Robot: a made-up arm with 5 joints.
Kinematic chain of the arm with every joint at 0, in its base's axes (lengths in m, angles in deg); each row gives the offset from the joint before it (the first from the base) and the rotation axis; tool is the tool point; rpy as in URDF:
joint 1: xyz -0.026 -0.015 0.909 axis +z
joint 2: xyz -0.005 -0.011 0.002 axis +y
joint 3: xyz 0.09 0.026 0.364 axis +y
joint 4: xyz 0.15 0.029 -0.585 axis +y
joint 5: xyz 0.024 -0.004 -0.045 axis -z
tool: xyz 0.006 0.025 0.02 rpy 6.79 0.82 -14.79
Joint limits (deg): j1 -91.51..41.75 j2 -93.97..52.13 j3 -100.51..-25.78 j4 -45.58..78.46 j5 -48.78..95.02
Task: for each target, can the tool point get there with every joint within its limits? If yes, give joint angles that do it. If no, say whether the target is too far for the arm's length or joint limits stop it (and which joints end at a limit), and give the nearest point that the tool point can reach.
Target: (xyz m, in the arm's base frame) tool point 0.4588 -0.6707 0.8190
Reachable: yes | joints -56.28 37.56 -76.40 -28.01 78.23
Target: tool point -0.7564 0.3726 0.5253
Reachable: no: joint limits stop it (at a limit: joint 1, joint 2, joint 3, joint 4) | nearest point 0.0658 0.1549 0.4540 | short by 0.853 m
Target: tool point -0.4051 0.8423 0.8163
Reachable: no: joint limits stop it (at a limit: joint 2, joint 3, joint 4) | nearest point -0.3146 0.6375 1.4739 | short by 0.695 m
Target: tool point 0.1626 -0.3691 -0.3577
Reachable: no: too far | nearest point 0.1471 -0.3400 0.4044 | short by 0.763 m
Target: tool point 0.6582 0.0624 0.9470
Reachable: yes | joints 1.41 5.73 -50.59 22.74 23.54
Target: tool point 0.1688 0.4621 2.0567
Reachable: no: too far | nearest point 0.0350 0.3504 1.7802 | short by 0.327 m
